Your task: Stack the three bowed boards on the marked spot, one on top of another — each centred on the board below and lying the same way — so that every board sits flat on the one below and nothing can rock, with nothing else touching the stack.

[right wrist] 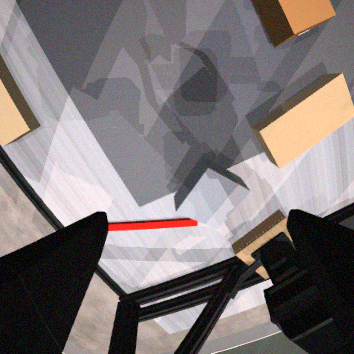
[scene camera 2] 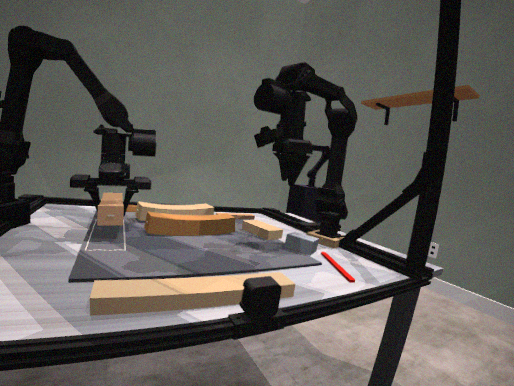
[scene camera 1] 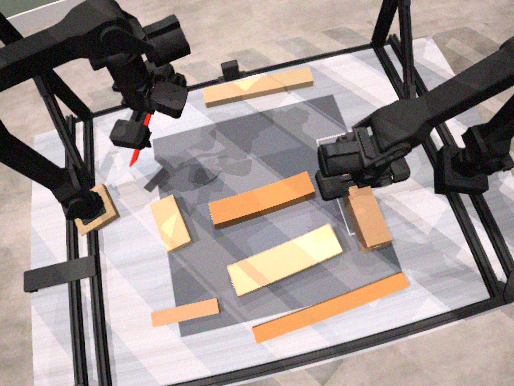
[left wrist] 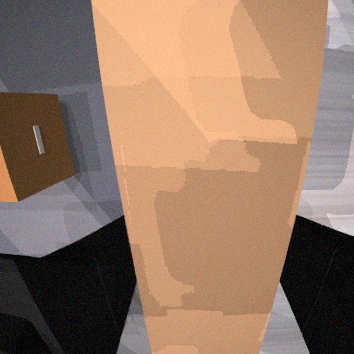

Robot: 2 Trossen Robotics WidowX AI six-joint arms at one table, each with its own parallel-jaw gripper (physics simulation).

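Places are measured from the left arm's base along level axes (x left, y down, z back), in millimetres.
Where they show: left gripper, fingertip midpoint: (scene camera 1: 352, 189) (left wrist: 202, 212); right gripper, fingertip midpoint: (right wrist: 198, 219) (scene camera 2: 287, 183) (scene camera 1: 156, 128); left arm's base, link origin: (scene camera 1: 465, 166); right arm's base, link origin: (right wrist: 274, 251) (scene camera 2: 328, 234) (scene camera 1: 91, 208).
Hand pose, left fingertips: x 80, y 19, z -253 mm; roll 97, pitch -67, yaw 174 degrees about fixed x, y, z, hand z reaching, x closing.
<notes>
Each offset is from my left fingertips to the top centre of the thing.
My left gripper (scene camera 1: 356, 188) (scene camera 2: 111, 196) (left wrist: 202, 212) is shut on one end of a tan board @[dy -47, dx +19, dz +9 mm] (scene camera 1: 368, 220) (scene camera 2: 111, 210) (left wrist: 211, 158). It holds the board lengthwise over the white marked rectangle (scene camera 1: 344, 220) (scene camera 2: 102, 250) at the right of the dark mat. An orange bowed board @[dy -19, dx +49, dz -199 mm] (scene camera 1: 261, 199) (scene camera 2: 190, 224) lies mid-mat, its end also in the left wrist view (left wrist: 33, 147). A pale bowed board @[dy -18, dx +176, dz -131 mm] (scene camera 1: 284, 258) (scene camera 2: 175, 208) lies in front of it. My right gripper (scene camera 2: 292, 172) (right wrist: 198, 219) is open and empty, high over the table's left back corner.
A long tan board (scene camera 1: 257, 86) (scene camera 2: 179, 292) lies at the back edge, and a long orange strip @[dy +10, dx +259, dz -25 mm] (scene camera 1: 330, 306) at the front. A short pale block @[dy +5, dx +128, dz -405 mm] (scene camera 1: 170, 222) (scene camera 2: 262, 229) (right wrist: 305, 121), a small orange strip @[dy +17, dx +317, dz -330 mm] (scene camera 1: 184, 312), a red stick @[dy +32, dx -97, dz -555 mm] (scene camera 1: 134, 157) (scene camera 2: 337, 266) (right wrist: 151, 225) and a grey block @[dy -7, dx +5, dz -498 mm] (scene camera 2: 301, 243) lie on the left side.
</notes>
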